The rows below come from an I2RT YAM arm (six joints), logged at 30 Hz.
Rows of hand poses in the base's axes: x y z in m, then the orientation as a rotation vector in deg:
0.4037 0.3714 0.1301 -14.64 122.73 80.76
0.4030 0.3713 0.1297 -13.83 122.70 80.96
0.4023 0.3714 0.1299 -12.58 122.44 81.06
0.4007 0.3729 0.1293 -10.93 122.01 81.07
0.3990 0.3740 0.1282 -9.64 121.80 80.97
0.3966 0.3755 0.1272 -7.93 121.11 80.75
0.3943 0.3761 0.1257 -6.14 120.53 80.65
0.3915 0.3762 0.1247 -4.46 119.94 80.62
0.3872 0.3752 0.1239 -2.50 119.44 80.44
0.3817 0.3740 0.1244 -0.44 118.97 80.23
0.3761 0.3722 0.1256 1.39 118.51 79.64
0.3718 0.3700 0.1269 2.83 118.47 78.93
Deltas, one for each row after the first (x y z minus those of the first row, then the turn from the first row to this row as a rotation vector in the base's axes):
-0.0007 -0.0001 -0.0004 0.30 0.33 -0.44
-0.0014 0.0000 -0.0002 0.74 0.59 -1.26
-0.0030 0.0015 -0.0008 1.30 0.84 -2.42
-0.0047 0.0026 -0.0019 1.62 1.08 -3.34
-0.0071 0.0041 -0.0029 2.19 1.08 -4.72
-0.0094 0.0047 -0.0044 2.78 1.26 -6.06
-0.0122 0.0048 -0.0054 3.41 1.43 -7.29
-0.0165 0.0038 -0.0062 3.96 1.74 -8.74
-0.0220 0.0026 -0.0057 4.51 2.11 -10.24
-0.0276 0.0008 -0.0045 4.79 2.25 -11.78
-0.0319 -0.0014 -0.0032 4.72 2.52 -13.00

